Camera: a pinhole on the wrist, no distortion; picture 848 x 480 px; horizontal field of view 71.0 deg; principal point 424.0 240.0 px. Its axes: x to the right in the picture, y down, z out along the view. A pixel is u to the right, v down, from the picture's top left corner.
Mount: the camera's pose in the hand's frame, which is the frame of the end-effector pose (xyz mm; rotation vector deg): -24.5 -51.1 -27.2 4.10 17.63 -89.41
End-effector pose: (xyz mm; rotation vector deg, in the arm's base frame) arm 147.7 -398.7 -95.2 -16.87 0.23 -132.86
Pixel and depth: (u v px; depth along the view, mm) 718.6 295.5 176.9
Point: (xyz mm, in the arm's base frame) 35.0 -276.3 41.0
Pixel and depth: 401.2 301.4 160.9
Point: 104.6 -341.3 38.8
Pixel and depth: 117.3 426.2 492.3
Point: 170.9 -559.5 410.5
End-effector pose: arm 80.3 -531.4 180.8 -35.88 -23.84 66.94
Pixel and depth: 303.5 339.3 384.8
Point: -51.1 -373.4 489.0
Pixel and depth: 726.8 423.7 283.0
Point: 180.3 -455.1 496.0
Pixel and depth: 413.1 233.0 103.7
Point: 85.6 -542.6 284.5
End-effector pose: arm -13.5 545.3 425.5 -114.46 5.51 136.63
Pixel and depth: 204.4 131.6 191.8
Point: -182.4 586.2 484.7
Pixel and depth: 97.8 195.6 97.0
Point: -87.5 573.5 454.7
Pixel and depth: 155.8 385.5 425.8
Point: -445.8 534.4 355.2
